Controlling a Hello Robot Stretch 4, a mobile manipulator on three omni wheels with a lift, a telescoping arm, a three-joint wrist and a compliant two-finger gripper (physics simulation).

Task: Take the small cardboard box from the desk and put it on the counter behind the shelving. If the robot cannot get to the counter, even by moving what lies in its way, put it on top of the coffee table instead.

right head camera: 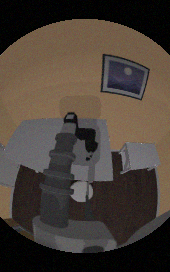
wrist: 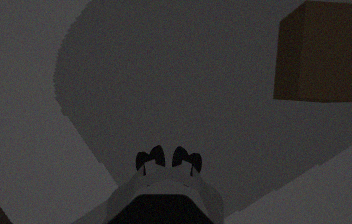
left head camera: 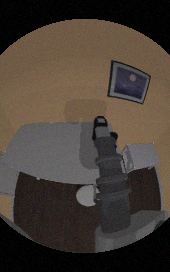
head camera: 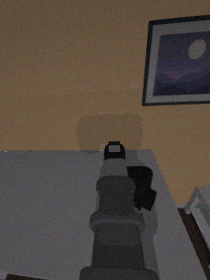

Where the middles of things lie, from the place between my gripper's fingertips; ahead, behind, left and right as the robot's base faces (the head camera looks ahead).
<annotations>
I see my gripper 580 mm short of the framed moon picture (right head camera: pixel 119 75), 390 mm to the left of it and 590 mm below it.
</annotations>
